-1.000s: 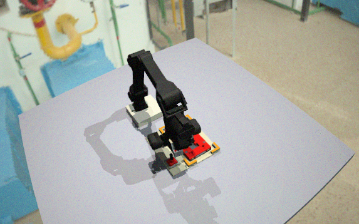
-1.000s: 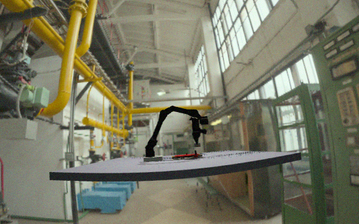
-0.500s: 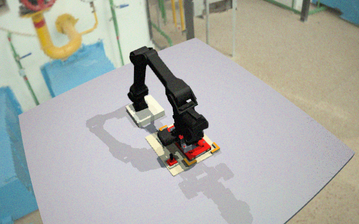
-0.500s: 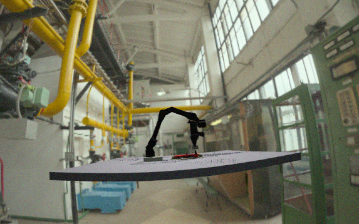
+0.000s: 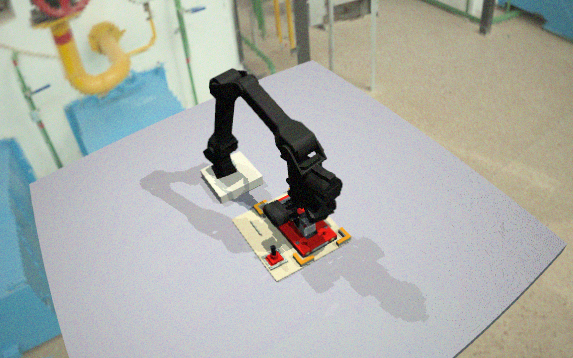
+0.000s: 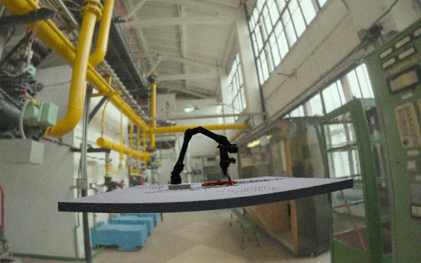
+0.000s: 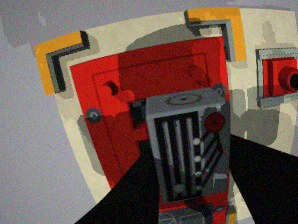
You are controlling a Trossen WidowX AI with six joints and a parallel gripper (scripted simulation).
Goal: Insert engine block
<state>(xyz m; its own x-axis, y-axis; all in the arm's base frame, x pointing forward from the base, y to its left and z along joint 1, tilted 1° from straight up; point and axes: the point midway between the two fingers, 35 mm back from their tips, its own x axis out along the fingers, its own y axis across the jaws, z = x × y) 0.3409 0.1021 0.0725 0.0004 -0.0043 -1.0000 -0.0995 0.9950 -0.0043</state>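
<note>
My gripper tip is now 10 cm to the left of the black peg, 4 cm above it and 2 cm short of it. Also, from my gripper tip: engine block (1 cm below).
</note>
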